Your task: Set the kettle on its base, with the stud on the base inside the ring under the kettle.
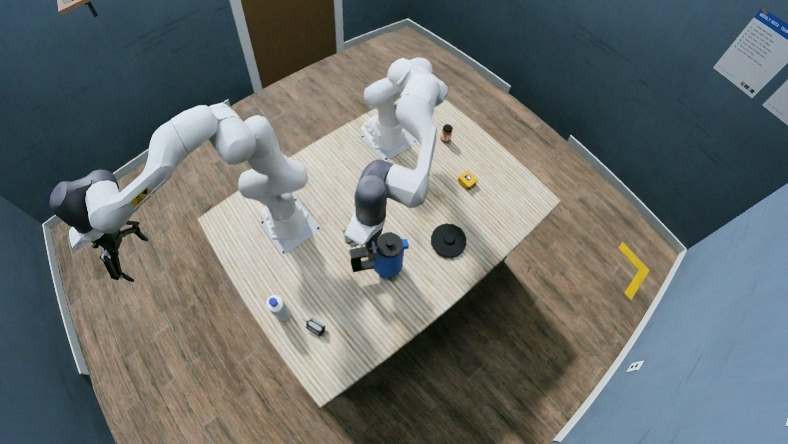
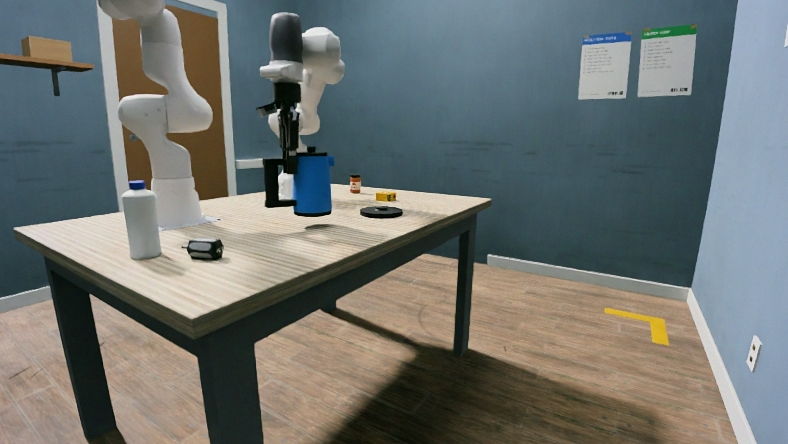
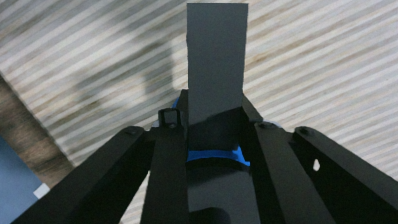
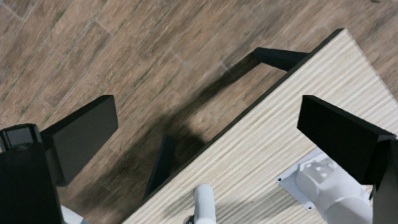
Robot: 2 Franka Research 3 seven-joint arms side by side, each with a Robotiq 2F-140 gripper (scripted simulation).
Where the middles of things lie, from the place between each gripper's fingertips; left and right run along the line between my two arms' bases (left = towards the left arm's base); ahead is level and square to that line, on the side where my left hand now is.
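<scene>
From my left hand [image 2: 289,173]: blue kettle [image 2: 311,185] 3 cm to the left, 2 cm ahead, 6 cm below; small dark object [image 2: 199,248] 32 cm to the right, 1 cm behind, 17 cm below; white bottle [image 2: 139,205] 36 cm to the right, 13 cm behind, 11 cm below; round black base [image 1: 448,240] 31 cm to the left, 15 cm ahead, 18 cm below.
Right hand [image 1: 138,259]: 270 mm to the right of white bottle, 350 mm short of it, 330 mm above it. From my right hand: blue kettle 500 mm ahead, 650 mm to the left, 280 mm below; small dark object 310 mm to the left, 470 mm ahead, 390 mm below; round black base 630 mm ahead, 940 mm to the left, 400 mm below.
</scene>
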